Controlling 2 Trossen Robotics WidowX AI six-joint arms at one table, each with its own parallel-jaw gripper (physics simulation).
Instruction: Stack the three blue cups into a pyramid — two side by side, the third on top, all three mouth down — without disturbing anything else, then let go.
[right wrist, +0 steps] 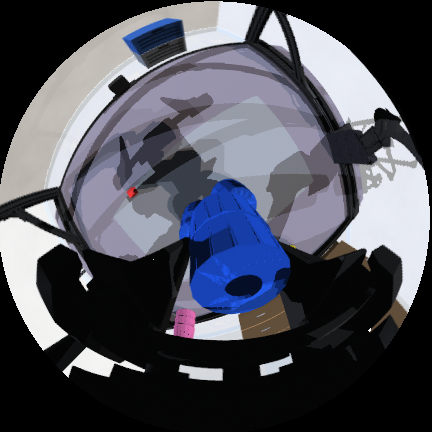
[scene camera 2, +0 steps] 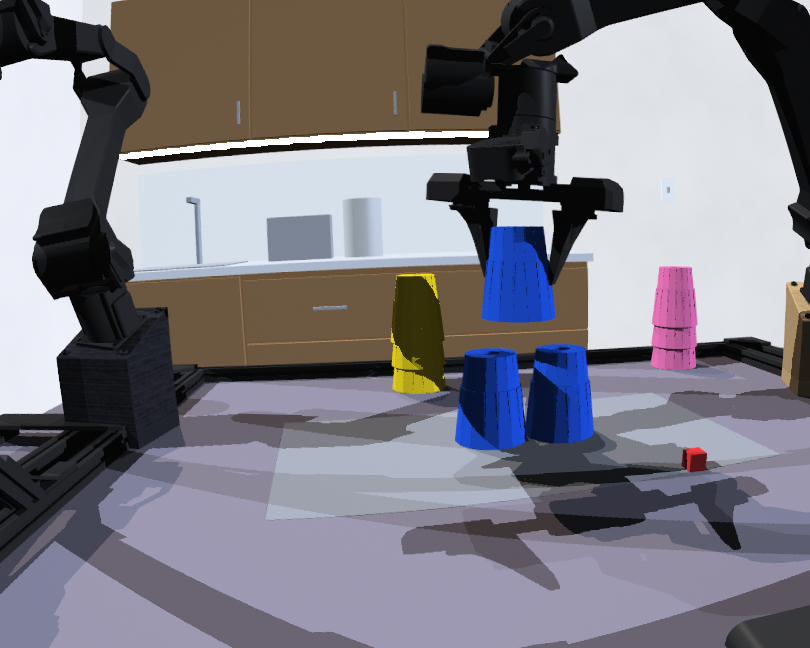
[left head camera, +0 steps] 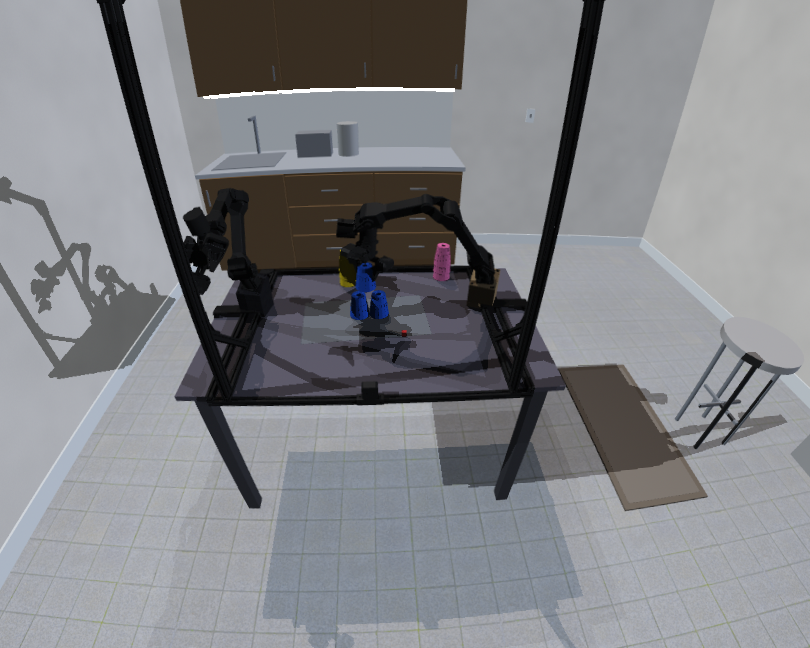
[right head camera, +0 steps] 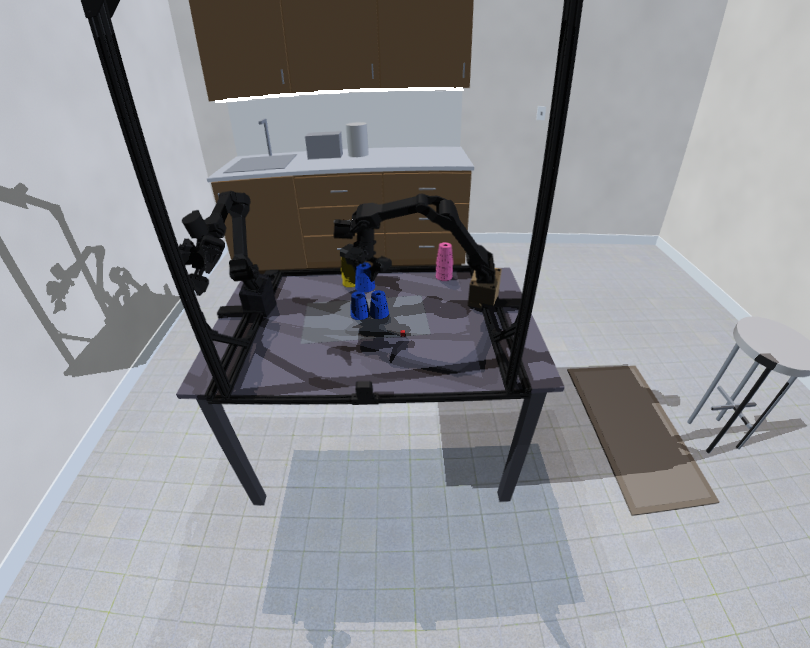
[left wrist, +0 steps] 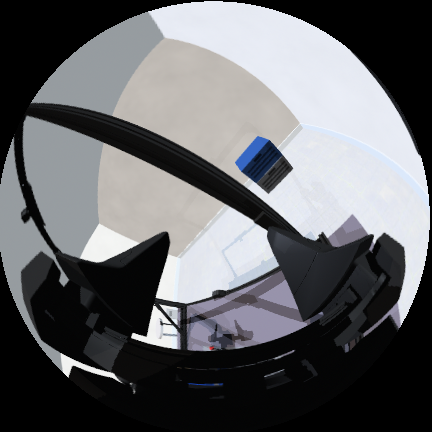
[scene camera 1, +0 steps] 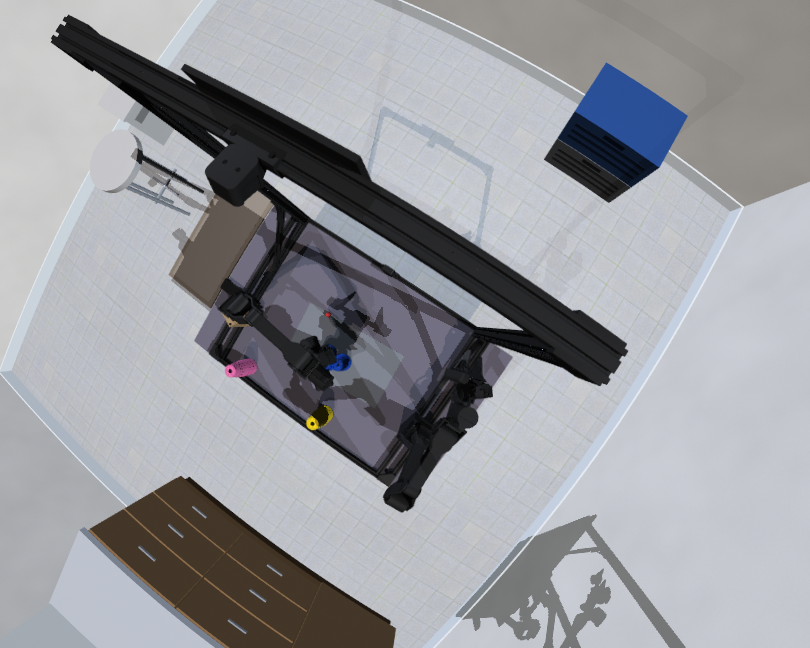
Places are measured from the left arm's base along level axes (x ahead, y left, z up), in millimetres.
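Pixels of known places: left gripper, fingertip midpoint: (left head camera: 206,283) (right head camera: 203,284) (left wrist: 219,234) (scene camera 1: 475,353); right gripper, fingertip midpoint: (right wrist: 228,242) (scene camera 2: 519,280) (left head camera: 366,278) (right head camera: 365,278); left arm's base, origin of the base link: (right wrist: 365,144) (scene camera 2: 112,331) (left head camera: 251,283) (right head camera: 254,284) (scene camera 1: 414,436); right arm's base, origin of the base link: (left head camera: 485,276) (right head camera: 485,276).
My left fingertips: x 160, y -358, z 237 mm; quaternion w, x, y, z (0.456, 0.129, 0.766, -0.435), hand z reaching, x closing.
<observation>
Ahead of a thing's pixels: the offset from my left fingertips to its middle. Level surfaces: height alone.
Two blue cups stand mouth down side by side, very close together: the left one @[239 mm ahead, 444 mm left, 312 mm down] (scene camera 2: 490,405) (left head camera: 358,307) and the right one @[306 mm ahead, 471 mm left, 312 mm down] (scene camera 2: 560,398) (left head camera: 379,305). My right gripper (scene camera 2: 519,280) (right wrist: 228,242) is shut on the third blue cup @[266 mm ahead, 452 mm left, 191 mm down] (scene camera 2: 518,304) (left head camera: 365,278) (right head camera: 364,279), upright and mouth down. In scene camera 2 this cup hangs above the pair, over the space between them, with a clear gap below it. In the right wrist view it partly hides them. My left gripper (left wrist: 219,234) is open and empty, raised away from the cups at the left side.
A yellow cup stack @[104 mm ahead, 641 mm left, 248 mm down] (scene camera 2: 417,324) (scene camera 1: 319,417) stands behind the blue cups. A pink cup stack @[467 mm ahead, 820 mm left, 248 mm down] (scene camera 2: 674,297) (left head camera: 441,262) stands at the back right. A small red cube @[431 mm ahead, 380 mm left, 347 mm down] (scene camera 2: 694,459) (left head camera: 403,333) lies to the right of the blue pair. A pale mat @[355 mm down] (scene camera 2: 337,486) lies under them.
</observation>
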